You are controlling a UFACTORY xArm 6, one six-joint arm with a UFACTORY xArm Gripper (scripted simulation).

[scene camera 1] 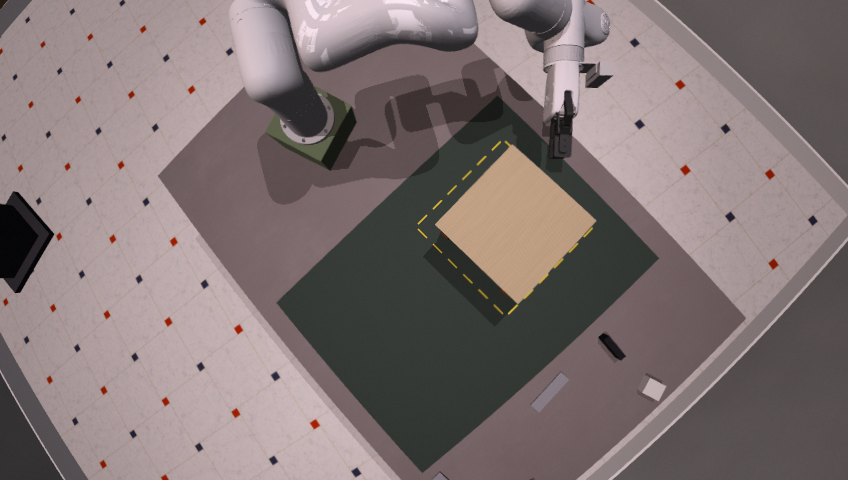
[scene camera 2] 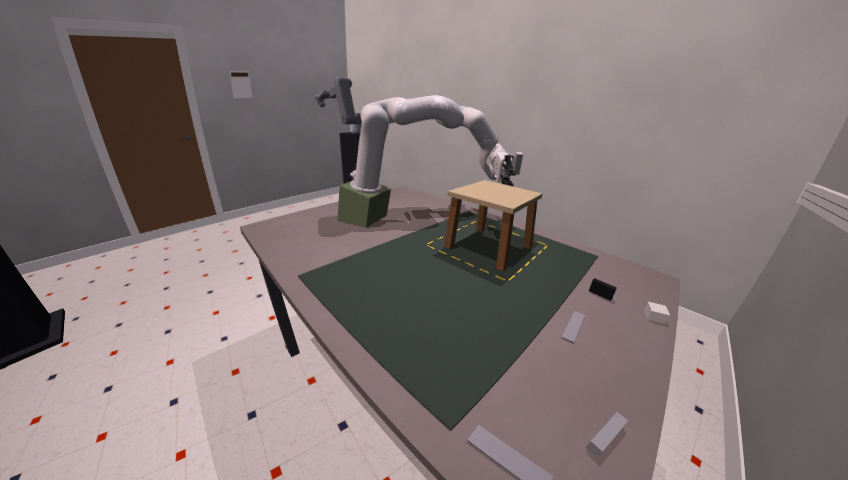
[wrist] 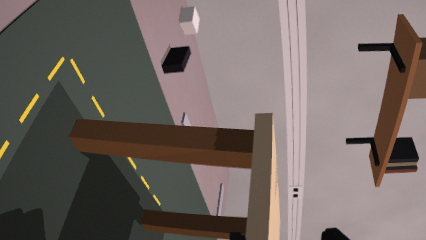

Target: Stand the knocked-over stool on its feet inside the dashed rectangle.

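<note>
I can see a wooden stool point(scene camera 1: 515, 223), and I see the wooden stool point(scene camera 2: 505, 198) again from scene camera 2. The wrist view gives me the wooden stool point(wrist: 255, 149) as well. There is also a dark green mat point(scene camera 1: 430, 358) in sight. Scene camera 2 shows me the dark green mat point(scene camera 2: 446, 331), and in the wrist view I find the dark green mat point(wrist: 55, 184).
</note>
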